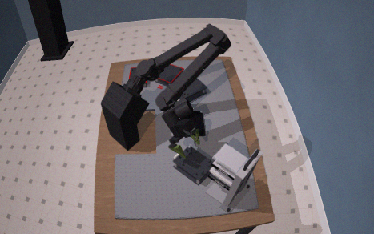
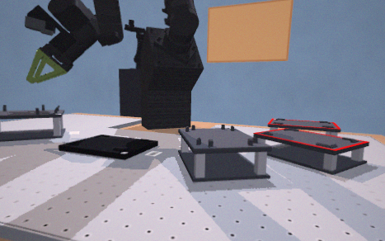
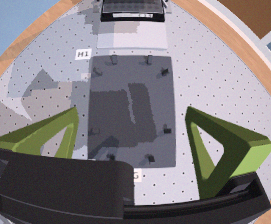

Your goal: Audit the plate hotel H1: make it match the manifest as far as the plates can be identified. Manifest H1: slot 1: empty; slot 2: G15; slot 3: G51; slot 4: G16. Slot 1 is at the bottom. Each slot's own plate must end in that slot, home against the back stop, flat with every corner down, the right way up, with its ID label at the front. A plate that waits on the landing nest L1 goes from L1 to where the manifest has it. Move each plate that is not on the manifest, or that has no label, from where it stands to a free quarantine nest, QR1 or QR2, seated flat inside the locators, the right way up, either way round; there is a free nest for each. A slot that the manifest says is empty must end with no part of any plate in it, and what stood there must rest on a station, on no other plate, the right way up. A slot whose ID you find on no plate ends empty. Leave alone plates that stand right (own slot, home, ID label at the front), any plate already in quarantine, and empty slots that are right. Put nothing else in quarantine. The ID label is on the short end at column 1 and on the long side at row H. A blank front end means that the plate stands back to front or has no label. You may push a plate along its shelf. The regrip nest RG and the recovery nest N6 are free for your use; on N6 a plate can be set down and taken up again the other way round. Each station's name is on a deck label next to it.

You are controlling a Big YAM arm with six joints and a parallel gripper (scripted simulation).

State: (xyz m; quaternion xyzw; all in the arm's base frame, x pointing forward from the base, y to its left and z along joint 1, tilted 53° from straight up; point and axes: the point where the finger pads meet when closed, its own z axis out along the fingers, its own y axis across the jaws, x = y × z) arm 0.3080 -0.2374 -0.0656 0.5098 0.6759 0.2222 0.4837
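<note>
Right now my hand is 160 mm short of the dark plate, 120 mm to the left of it and 30 mm above it. The rest, counted from my hand: flat black pad 260 mm to the left, 140 mm below; then h1 deck label 180 mm ahead, 140 mm below, 10 mm to the right; then red-edged quarantine nest 600 mm to the left, 360 mm behind, 110 mm below.
</note>
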